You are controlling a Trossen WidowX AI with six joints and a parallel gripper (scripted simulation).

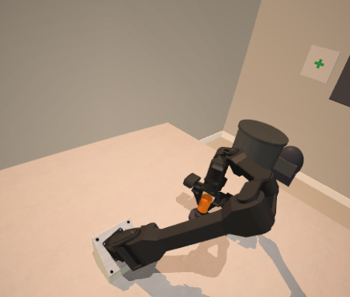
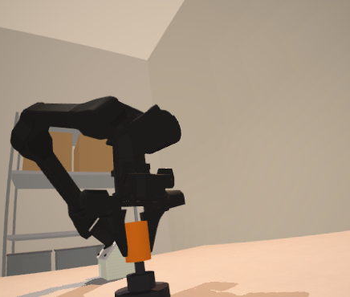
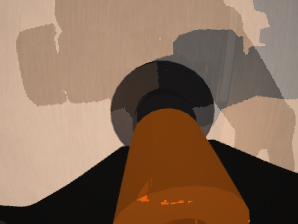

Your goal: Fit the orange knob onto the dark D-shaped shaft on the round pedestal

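Right now my gripper tip is 20 mm below the orange knob. From my gripper tip the other things lie so: dark pedestal 40 mm below.
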